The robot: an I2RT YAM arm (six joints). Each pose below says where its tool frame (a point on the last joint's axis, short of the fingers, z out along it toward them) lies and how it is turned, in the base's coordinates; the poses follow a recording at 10 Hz.
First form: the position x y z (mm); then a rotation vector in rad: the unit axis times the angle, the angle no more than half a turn.
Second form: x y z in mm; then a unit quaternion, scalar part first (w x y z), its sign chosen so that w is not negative. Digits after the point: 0 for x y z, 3 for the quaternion.
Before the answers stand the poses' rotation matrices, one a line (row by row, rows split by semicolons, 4 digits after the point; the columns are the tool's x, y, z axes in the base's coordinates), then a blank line. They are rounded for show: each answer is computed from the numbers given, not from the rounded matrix.
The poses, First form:
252 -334 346 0.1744 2.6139 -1.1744
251 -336 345 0.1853 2.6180 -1.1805
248 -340 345 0.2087 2.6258 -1.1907
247 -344 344 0.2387 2.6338 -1.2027
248 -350 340 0.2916 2.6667 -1.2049
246 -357 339 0.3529 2.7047 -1.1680
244 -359 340 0.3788 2.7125 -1.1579
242 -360 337 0.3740 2.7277 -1.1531
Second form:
-0.9563 0.2180 0.1947; -0.0008 0.6642 -0.7476; -0.2923 -0.7151 -0.6350
-0.9573 0.2221 0.1853; 0.0082 0.6611 -0.7502; -0.2891 -0.7166 -0.6347
-0.9584 0.2314 0.1670; 0.0268 0.6557 -0.7545; -0.2841 -0.7187 -0.6347
-0.9589 0.2438 0.1452; 0.0500 0.6487 -0.7594; -0.2794 -0.7209 -0.6342
-0.9604 0.2598 0.1005; 0.0963 0.6482 -0.7554; -0.2613 -0.7158 -0.6475
-0.9568 0.2835 0.0653; 0.1469 0.6644 -0.7328; -0.2511 -0.6916 -0.6773
-0.9537 0.2959 0.0541; 0.1656 0.6666 -0.7267; -0.2511 -0.6841 -0.6848
-0.9565 0.2879 0.0464; 0.1673 0.6722 -0.7213; -0.2388 -0.6822 -0.6911

252 -334 346 0.135 0.060 0.902 -0.405
251 -336 345 0.132 0.064 0.902 -0.407
248 -340 345 0.125 0.072 0.901 -0.409
247 -344 344 0.118 0.082 0.900 -0.411
248 -350 340 0.100 0.099 0.902 -0.408
246 -357 339 0.087 0.118 0.908 -0.392
244 -359 340 0.084 0.127 0.909 -0.388
242 -360 337 0.078 0.125 0.911 -0.385

